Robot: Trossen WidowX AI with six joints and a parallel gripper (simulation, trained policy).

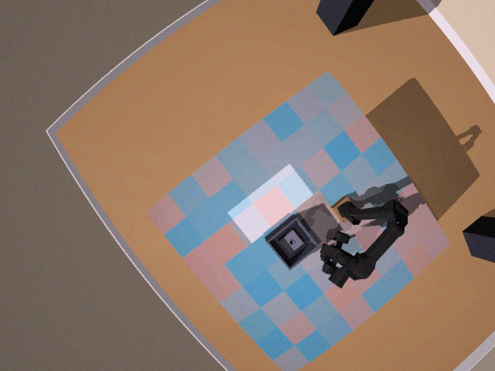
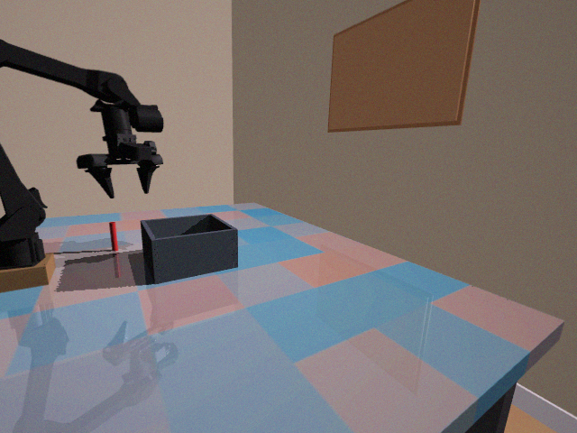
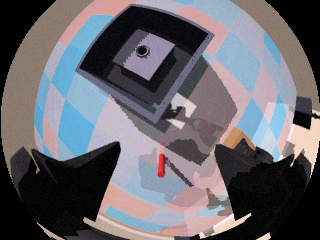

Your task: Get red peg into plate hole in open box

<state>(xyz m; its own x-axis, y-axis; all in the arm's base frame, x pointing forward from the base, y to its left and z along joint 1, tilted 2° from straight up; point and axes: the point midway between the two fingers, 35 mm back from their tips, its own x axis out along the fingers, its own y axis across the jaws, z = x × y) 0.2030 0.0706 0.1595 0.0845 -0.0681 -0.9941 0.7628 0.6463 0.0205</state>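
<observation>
My gripper tip is now 60 mm past the red peg, 80 mm to the right of it and 120 mm above it. Round my gripper tip: dark box: 130 mm ahead, 70 mm to the right, 140 mm below; then grey plate: 130 mm ahead, 70 mm to the right, 120 mm below.
</observation>
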